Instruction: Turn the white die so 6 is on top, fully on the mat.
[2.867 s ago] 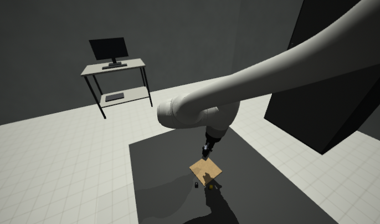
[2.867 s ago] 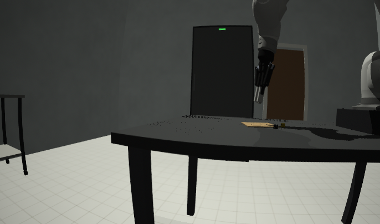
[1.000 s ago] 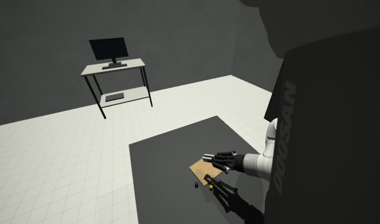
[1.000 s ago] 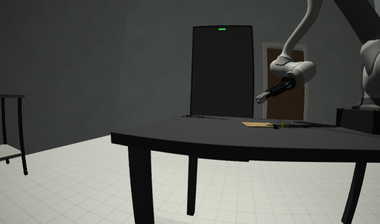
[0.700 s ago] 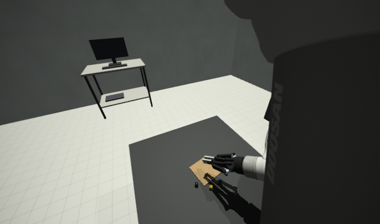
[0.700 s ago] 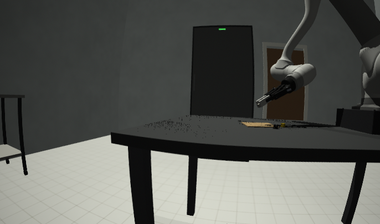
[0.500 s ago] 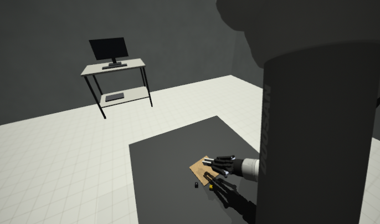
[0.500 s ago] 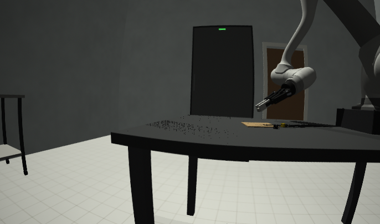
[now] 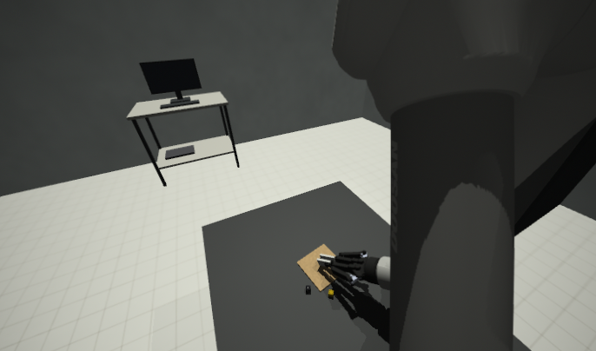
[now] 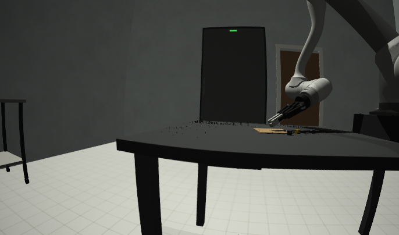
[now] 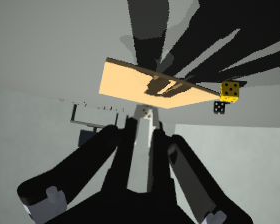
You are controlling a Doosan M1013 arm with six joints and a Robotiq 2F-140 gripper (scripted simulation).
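Now: the white die 20 mm below my hand, 20 mm ahead of it and 10 mm to the left of it. The rest, counted from my hand: tan mat 50 mm below, 20 mm ahead, 10 mm to the left; then yellow die 80 mm behind, 50 mm to the left, 40 mm below; then black die 100 mm to the left, 40 mm below, 30 mm behind.
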